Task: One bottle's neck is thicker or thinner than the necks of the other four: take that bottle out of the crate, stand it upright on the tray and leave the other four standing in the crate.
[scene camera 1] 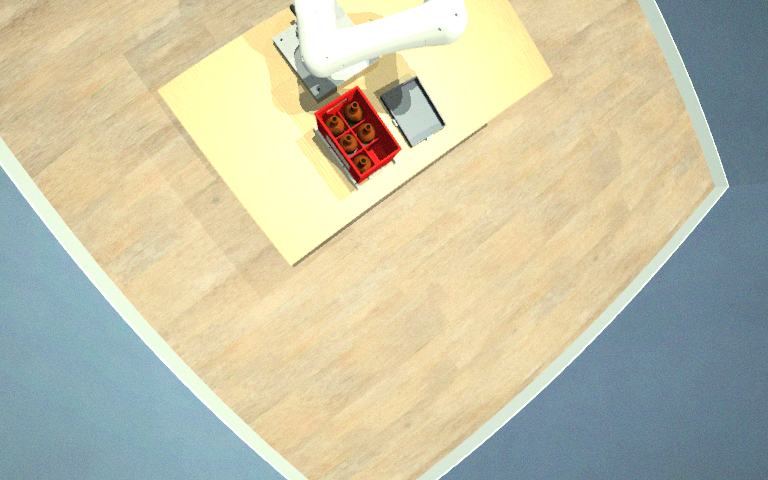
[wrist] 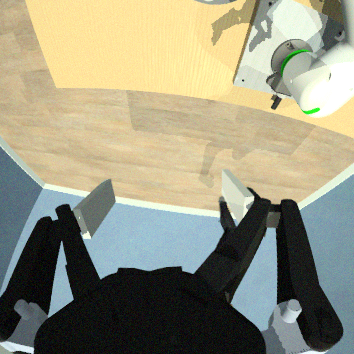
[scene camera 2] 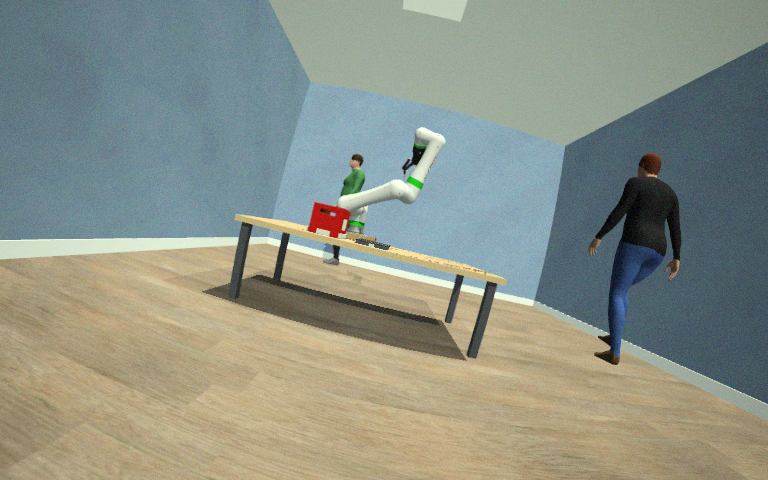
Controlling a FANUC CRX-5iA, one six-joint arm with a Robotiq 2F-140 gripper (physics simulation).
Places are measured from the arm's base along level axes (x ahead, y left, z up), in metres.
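Pixels of known places: gripper, fingertip midpoint: (wrist: 165, 185); arm's base, link origin: (wrist: 291, 59) (scene camera 2: 354, 233).
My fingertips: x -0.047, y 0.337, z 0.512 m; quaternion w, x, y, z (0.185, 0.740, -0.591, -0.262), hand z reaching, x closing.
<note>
For each thing: its top centre in the pictures, then the offset to it from my fingertips. Level surfaces: height alone.
- red crate, top centre: (scene camera 1: 359, 131) (scene camera 2: 333, 207) 0.450 m ahead, 0.449 m right, 0.377 m down
- grey tray, top centre: (scene camera 1: 414, 110) (scene camera 2: 374, 242) 0.466 m ahead, 0.151 m right, 0.527 m down
- wooden table, surface height: 0.553 m down
The red crate (scene camera 1: 388, 135) (scene camera 2: 331, 221) stands upright on the table. In scene camera 1, brown bottles stand in it: one (scene camera 1: 353, 112) and another (scene camera 1: 334, 124) at the arm-base end, one (scene camera 1: 367, 132) and another (scene camera 1: 347, 142) in the middle, and one (scene camera 1: 362, 163) at the far end beside an empty compartment. The necks are too small to compare. The grey tray (scene camera 1: 421, 116) (scene camera 2: 372, 243) lies beside the crate, with no bottle on it. My gripper (scene camera 2: 406, 165) (wrist: 165, 185) is open and empty, high above the table; the arm hides it in scene camera 1.
The white arm (scene camera 1: 390, 36) (scene camera 2: 376, 195) rises from its base plate (wrist: 250, 75) on the wooden table (scene camera 1: 226, 124) (wrist: 125, 45), near the crate and tray. A person in green (scene camera 2: 353, 181) stands behind the table. A person in black (scene camera 2: 651, 215) is at the right.
</note>
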